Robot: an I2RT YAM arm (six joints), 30 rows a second.
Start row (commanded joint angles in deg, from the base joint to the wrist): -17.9, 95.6, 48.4, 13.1, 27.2, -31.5
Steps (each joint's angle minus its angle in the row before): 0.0, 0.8, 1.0, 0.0, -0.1, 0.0; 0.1, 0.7, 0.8, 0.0, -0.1, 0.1; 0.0, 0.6, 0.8, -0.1, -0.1, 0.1; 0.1, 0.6, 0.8, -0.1, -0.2, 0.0; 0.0, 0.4, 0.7, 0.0, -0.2, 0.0; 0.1, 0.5, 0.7, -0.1, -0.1, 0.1; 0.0, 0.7, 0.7, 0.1, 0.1, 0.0; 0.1, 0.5, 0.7, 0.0, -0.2, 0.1; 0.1, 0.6, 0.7, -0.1, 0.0, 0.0; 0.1, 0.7, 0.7, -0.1, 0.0, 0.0
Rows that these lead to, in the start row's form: -17.9, 96.4, 49.4, 13.1, 27.1, -31.5; -17.8, 97.1, 50.2, 13.1, 27.0, -31.4; -17.8, 97.7, 51.0, 13.0, 26.9, -31.3; -17.7, 98.3, 51.8, 12.9, 26.7, -31.3; -17.7, 98.7, 52.5, 12.9, 26.5, -31.3; -17.6, 99.2, 53.2, 12.8, 26.4, -31.2; -17.6, 99.9, 53.9, 12.9, 26.5, -31.2; -17.5, 100.4, 54.6, 12.9, 26.3, -31.1; -17.4, 101.0, 55.3, 12.8, 26.3, -31.1; -17.3, 101.7, 56.0, 12.7, 26.3, -31.1
